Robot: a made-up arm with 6 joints.
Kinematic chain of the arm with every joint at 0, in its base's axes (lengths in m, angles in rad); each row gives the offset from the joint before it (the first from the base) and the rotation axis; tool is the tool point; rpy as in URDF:
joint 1: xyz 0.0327 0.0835 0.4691 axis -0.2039 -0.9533 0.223
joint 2: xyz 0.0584 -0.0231 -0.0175 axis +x
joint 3: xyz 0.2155 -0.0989 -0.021 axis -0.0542 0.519 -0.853
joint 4: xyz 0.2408 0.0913 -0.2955 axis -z
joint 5: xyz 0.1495 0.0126 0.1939 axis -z
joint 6: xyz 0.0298 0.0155 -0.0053 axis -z
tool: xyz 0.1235 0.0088 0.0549 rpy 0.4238 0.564 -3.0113
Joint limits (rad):
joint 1: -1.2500..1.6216
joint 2: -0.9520..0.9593
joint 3: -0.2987..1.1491
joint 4: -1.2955..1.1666
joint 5: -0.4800..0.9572
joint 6: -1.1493..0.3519
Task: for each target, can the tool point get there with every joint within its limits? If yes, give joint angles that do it. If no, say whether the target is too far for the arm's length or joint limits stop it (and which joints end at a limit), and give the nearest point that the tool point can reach.
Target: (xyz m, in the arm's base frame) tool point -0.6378 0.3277 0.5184
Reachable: no: joint limits stop it (at a limit: joint 1, joint 2, joint 3, joint 4) | nearest point -0.2108 0.4330 0.7458 | short by 0.495 m
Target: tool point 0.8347 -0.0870 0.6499
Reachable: yes | joints 0.7241 0.3272 0.7758 0.2166 0.6103 -0.8839
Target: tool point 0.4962 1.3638 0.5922
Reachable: no: too far | nearest point 0.3257 0.5556 0.7865 | short by 0.849 m
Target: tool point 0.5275 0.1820 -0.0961
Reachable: yes | joints -0.9741 0.5692 0.0151 -0.6525 -0.1555 0.1896
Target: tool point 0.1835 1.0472 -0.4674
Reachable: no: too far | nearest point 0.1740 0.3575 -0.1322 | short by 0.767 m
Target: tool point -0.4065 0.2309 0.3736
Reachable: no: joint limits stop it (at a limit: joint 1, joint 2, joint 3, joint 4, joint 5) | nearest point -0.3051 0.0639 0.1214 | short by 0.319 m
